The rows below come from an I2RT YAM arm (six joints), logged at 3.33 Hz.
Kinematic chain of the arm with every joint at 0, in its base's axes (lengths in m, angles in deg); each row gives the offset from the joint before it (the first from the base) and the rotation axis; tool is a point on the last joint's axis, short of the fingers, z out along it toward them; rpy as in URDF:
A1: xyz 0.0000 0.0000 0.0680 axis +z
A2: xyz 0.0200 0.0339 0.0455 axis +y
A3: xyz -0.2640 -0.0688 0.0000 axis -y
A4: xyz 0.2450 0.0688 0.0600 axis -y
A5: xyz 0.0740 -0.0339 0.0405 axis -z
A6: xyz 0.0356 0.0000 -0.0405 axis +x
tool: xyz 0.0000 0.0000 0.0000 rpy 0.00 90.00 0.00
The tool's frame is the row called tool.
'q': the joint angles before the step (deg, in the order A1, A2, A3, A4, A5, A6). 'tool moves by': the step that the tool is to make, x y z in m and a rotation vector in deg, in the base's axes. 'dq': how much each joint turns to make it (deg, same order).
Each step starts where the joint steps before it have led.
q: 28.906 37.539 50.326 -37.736 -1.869 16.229
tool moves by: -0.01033 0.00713 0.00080 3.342 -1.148 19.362
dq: -0.046 -1.311 -0.765 0.939 -18.690 -5.881
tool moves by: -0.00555 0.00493 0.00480 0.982 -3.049 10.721
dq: 0.921 0.043 0.523 0.612 -8.783 -4.851
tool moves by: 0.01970 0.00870 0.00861 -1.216 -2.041 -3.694
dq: 0.041 5.028 2.362 3.563 4.238 -0.591
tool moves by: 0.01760 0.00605 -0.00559 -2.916 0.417 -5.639
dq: 0.003 3.802 0.175 1.814 6.101 0.001
